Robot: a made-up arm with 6 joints.
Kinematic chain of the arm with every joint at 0, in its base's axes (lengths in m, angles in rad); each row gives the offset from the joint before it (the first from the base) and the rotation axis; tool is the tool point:
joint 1: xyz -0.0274 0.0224 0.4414 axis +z
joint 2: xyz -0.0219 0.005 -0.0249 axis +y
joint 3: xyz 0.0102 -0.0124 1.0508 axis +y
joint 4: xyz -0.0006 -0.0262 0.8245 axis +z
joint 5: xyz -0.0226 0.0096 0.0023 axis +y
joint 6: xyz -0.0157 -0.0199 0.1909 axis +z
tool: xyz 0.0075 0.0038 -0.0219
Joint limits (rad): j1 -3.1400..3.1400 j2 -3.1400..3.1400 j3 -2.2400..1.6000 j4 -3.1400..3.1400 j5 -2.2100..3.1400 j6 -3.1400..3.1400
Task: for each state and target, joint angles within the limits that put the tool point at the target. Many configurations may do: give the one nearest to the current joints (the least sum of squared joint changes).
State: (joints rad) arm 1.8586 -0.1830 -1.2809 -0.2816 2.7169 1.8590
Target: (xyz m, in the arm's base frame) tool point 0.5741 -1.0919 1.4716
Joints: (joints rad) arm 2.0143 -0.5556 -0.9261 -0.2781 2.4662 1.8675
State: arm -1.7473 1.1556 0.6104 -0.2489 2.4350 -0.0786
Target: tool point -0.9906 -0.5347 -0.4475
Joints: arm -2.5552 1.7070 1.1733 -0.2866 2.3711 -0.0807
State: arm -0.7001 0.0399 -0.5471 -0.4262 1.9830 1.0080
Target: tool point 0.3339 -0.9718 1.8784
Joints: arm -1.1324 0.6951 -0.3114 -0.4616 2.0566 1.0046
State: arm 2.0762 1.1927 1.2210 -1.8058 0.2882 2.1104
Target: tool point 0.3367 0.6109 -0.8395
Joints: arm 1.1120 1.8631 1.5925 -1.7767 0.4732 2.1014
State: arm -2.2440 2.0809 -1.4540 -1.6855 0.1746 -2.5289
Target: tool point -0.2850 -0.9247 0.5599
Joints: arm -1.8275 2.4266 -2.0818 -1.6766 0.1123 -2.5284
